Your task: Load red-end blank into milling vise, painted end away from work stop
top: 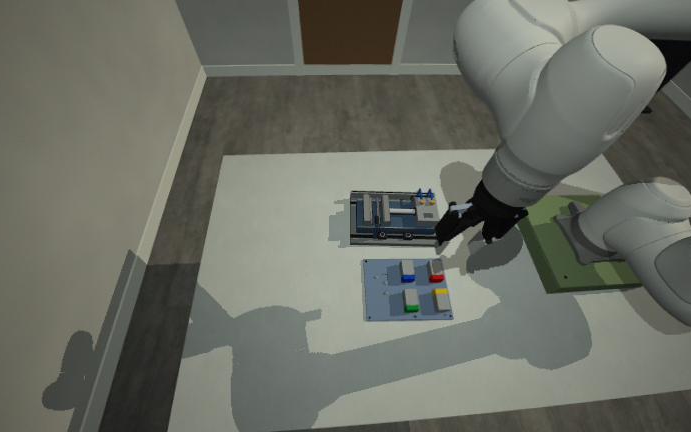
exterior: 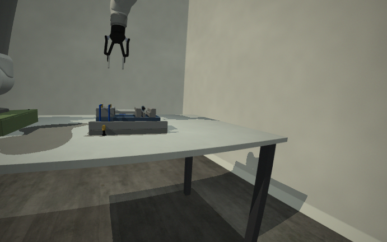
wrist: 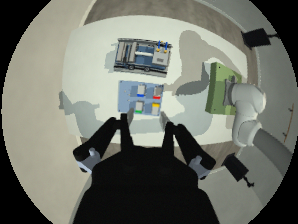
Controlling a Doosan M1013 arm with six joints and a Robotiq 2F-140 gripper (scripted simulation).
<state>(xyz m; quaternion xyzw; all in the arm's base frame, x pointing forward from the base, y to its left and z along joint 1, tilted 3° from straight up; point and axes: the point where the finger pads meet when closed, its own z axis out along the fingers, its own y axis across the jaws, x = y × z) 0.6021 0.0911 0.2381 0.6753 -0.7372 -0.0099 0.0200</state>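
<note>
Right now my hand is 29 cm above the red-ended blank, 5 cm past it and 4 cm to the left of it. Round my hand: yellow-ended blank: 29 cm below, 5 cm to the left, 5 cm behind; blue-ended blank: 29 cm below, 5 cm to the right, 4 cm ahead; green-ended blank: 29 cm below, 5 cm ahead, 4 cm to the left.
</note>
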